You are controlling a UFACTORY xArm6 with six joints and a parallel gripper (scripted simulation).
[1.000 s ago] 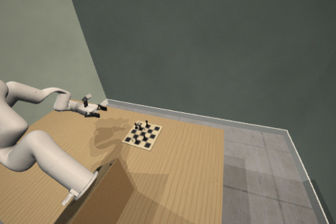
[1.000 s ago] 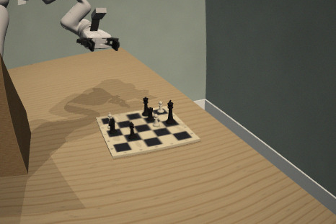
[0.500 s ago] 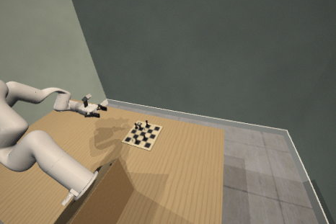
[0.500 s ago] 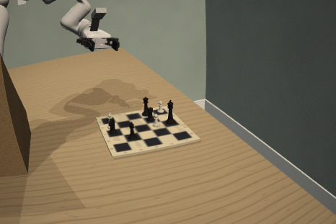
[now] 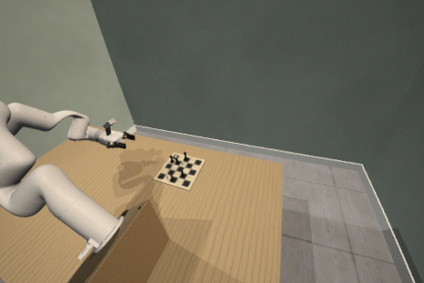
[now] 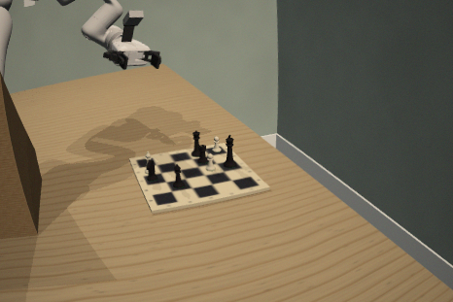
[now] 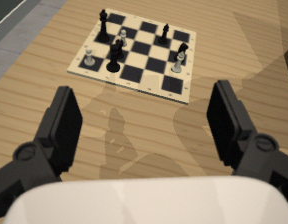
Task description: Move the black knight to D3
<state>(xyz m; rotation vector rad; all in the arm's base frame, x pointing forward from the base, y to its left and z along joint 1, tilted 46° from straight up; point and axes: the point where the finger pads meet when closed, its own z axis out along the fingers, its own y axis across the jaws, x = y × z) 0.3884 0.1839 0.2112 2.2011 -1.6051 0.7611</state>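
The white piece lies 30 mm behind my hand, 240 mm to the right of it and 150 mm below it. From my hand the other things lie so: black pawn (10 mm ahead, 310 mm to the right, 150 mm below); then chessboard (50 mm ahead, 270 mm to the right, 170 mm below).
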